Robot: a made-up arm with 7 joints. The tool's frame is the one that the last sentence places.
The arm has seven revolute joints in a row. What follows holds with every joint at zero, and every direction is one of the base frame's. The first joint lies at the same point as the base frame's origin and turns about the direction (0.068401, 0.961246, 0.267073). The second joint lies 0.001 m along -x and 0.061 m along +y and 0.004 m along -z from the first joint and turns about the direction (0.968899, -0.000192, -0.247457). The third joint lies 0.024 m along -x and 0.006 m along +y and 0.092 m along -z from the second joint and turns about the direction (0.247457, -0.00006, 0.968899). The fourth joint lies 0.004 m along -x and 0.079 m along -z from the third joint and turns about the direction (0.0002, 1, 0.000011). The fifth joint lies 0.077 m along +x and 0.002 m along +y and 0.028 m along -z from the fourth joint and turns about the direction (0.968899, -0.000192, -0.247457). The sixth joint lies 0.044 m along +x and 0.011 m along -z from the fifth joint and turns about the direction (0.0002, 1, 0.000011). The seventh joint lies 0.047 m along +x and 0.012 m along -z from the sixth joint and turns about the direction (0.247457, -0.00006, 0.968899). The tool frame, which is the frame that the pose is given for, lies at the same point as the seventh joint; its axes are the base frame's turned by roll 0, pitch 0.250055 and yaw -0.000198 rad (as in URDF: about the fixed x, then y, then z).
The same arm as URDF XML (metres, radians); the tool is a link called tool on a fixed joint. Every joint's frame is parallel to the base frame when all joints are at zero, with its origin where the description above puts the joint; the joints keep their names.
<robot name="arm">
<link name="base"/>
<link name="link1"/>
<link name="link2"/>
<link name="link3"/>
<link name="link4"/>
<link name="link5"/>
<link name="link6"/>
<link name="link7"/>
<link name="tool"/>
<joint name="joint 1" type="continuous"><parent link="base"/><child link="link1"/><origin xyz="0 0 0" rpy="0 0 0"/><axis xyz="0.068403 0.961235 0.26711"/></joint>
<joint name="joint 2" type="continuous"><parent link="link1"/><child link="link2"/><origin xyz="-0.001 0.061 -0.004" rpy="0 0 0"/><axis xyz="0.968889 -0.0002 -0.247497"/></joint>
<joint name="joint 3" type="continuous"><parent link="link2"/><child link="link3"/><origin xyz="-0.024 0.006 -0.092" rpy="0 0 0"/><axis xyz="0.247497 -0.0001 0.968889"/></joint>
<joint name="joint 4" type="continuous"><parent link="link3"/><child link="link4"/><origin xyz="-0.004 0 -0.079" rpy="0 0 0"/><axis xyz="0.0002 1 0"/></joint>
<joint name="joint 5" type="continuous"><parent link="link4"/><child link="link5"/><origin xyz="0.077 0.002 -0.028" rpy="0 0 0"/><axis xyz="0.968889 -0.0002 -0.247497"/></joint>
<joint name="joint 6" type="continuous"><parent link="link5"/><child link="link6"/><origin xyz="0.044 0 -0.011" rpy="0 0 0"/><axis xyz="0.0002 1 0"/></joint>
<joint name="joint 7" type="continuous"><parent link="link6"/><child link="link7"/><origin xyz="0.047 0 -0.012" rpy="0 0 0"/><axis xyz="0.247497 -0.0001 0.968889"/></joint>
<joint name="tool_joint" type="fixed"><parent link="link7"/><child link="tool"/><origin xyz="0 0 0" rpy="0 0.2501 -0.0002"/></joint>
</robot>

